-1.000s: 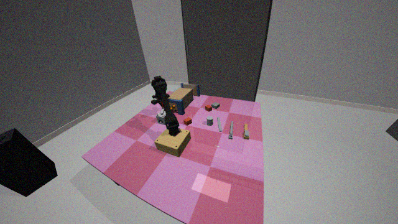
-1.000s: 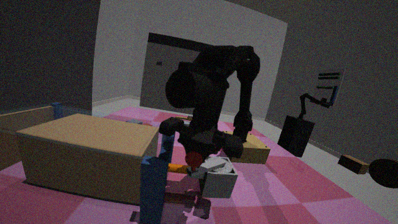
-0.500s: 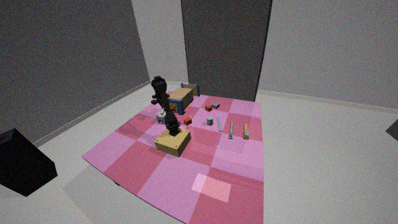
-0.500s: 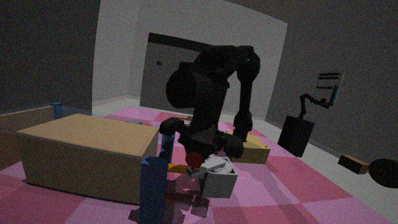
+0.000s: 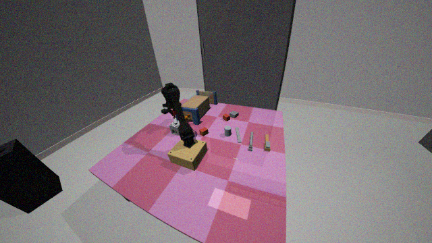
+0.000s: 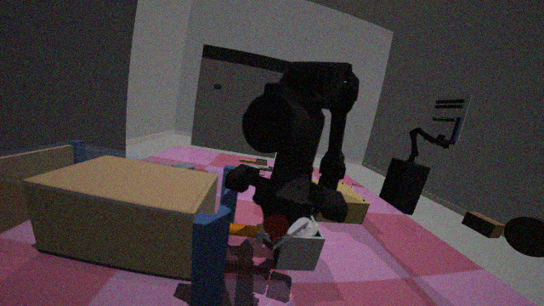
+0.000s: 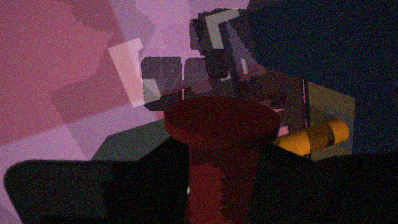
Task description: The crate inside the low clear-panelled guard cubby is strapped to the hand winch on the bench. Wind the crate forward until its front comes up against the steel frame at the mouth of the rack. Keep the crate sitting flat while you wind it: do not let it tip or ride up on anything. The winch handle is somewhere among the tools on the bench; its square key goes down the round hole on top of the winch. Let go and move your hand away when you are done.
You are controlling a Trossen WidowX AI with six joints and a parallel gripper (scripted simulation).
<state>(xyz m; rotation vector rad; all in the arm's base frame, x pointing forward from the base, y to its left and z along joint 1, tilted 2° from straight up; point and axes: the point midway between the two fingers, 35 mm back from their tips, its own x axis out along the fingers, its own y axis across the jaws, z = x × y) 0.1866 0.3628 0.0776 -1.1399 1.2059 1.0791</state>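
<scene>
My gripper tip is 100 mm short of the blue steel frame, 60 mm to the left of it and 10 mm above it. The rest, counted from my gripper tip: red-knobbed winch handle: 30 mm to the right, 20 mm behind, 10 mm below; then red knob: 20 mm above; then grey hand winch: 100 mm to the right, 80 mm below, 70 mm behind.
</scene>
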